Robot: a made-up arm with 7 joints.
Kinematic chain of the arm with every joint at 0, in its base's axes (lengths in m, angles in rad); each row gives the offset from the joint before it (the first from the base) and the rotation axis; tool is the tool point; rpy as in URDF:
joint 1: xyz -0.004 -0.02 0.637 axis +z
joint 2: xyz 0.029 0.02 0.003 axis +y
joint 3: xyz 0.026 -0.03 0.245 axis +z
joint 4: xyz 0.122 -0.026 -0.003 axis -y
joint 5: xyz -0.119 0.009 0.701 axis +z
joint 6: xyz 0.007 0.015 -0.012 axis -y
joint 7: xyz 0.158 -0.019 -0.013 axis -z
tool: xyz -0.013 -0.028 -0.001 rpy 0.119 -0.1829 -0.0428
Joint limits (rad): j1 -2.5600..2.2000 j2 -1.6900..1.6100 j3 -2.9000..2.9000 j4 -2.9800..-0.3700 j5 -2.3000..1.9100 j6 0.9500..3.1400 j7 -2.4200..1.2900
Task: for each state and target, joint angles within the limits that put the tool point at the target. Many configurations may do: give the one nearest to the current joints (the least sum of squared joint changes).
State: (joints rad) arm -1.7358 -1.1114 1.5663 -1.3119 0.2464 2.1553 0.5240
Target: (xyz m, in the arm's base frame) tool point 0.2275 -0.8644 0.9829
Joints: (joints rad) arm -2.4794 -0.7502 1.1392 -2.0050 0.2915 2.0711 0.5137
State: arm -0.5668 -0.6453 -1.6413 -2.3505 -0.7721 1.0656 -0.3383
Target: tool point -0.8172 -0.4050 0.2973
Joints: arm -0.6777 -0.9834 -2.0796 -1.7929 -0.8658 1.3134 -0.4621
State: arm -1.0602 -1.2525 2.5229 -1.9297 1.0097 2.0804 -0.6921
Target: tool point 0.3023 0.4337 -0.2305
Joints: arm -1.2437 -1.6900 2.7310 -1.4517 0.9358 1.9475 -0.8686
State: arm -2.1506 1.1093 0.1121 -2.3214 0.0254 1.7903 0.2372
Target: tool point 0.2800 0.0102 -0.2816
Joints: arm -1.3755 1.6100 0.3698 -1.9853 -0.0346 1.8373 -0.0498
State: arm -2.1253 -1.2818 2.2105 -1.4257 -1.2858 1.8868 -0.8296
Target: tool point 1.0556 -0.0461 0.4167
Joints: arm -2.3929 -1.3878 2.0603 -1.1504 -1.2693 1.7924 -0.9405
